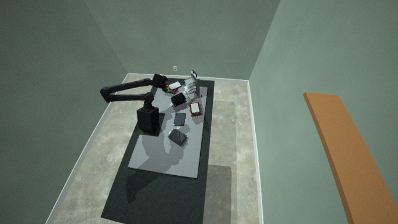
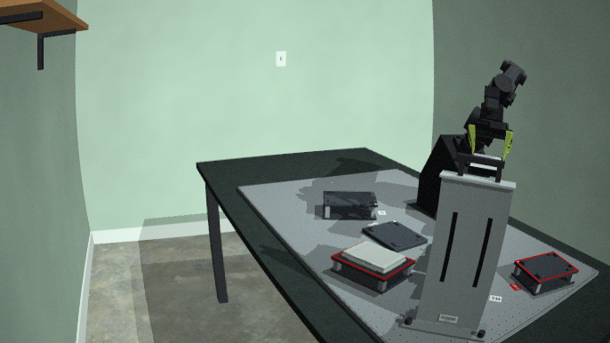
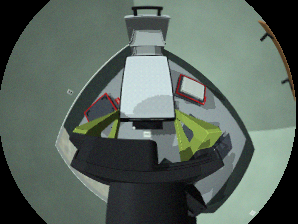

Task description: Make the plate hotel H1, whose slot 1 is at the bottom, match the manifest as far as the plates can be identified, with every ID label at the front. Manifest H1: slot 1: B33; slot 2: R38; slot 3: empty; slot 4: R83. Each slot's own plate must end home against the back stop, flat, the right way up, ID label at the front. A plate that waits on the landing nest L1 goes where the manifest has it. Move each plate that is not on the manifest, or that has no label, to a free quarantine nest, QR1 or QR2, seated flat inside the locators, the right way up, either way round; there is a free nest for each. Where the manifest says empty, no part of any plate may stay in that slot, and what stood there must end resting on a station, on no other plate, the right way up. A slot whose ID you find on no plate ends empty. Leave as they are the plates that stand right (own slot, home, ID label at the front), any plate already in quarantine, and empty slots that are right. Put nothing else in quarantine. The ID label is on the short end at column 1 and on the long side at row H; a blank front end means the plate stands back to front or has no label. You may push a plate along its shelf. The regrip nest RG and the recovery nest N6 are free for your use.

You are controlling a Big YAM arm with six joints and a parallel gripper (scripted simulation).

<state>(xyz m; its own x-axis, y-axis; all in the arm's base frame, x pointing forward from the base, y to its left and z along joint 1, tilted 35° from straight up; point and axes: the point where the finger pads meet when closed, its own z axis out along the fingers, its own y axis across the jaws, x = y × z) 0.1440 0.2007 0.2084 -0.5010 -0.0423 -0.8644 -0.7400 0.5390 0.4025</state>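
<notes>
My hand is 17 cm to the right of the plate, 16 cm short of it and 13 cm above it. From my hand the other things lie so: N6 label (31 cm to the right, 28 cm below, 17 cm ahead); then plate hotel H1 (23 cm to the left, 21 cm ahead, 13 cm below).
</notes>
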